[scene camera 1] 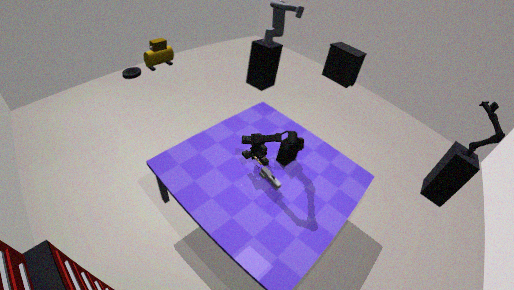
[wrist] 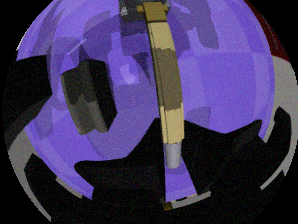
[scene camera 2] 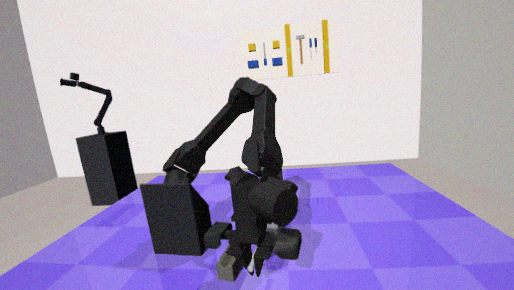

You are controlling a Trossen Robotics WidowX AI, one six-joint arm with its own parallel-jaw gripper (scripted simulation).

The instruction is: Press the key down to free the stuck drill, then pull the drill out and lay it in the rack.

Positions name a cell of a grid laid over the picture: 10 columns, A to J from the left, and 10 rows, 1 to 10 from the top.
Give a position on a dark block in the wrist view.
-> C4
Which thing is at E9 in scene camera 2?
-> My gripper.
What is my gripper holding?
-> A tan drill.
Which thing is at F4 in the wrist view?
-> A tan drill.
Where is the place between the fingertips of my gripper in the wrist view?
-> F6
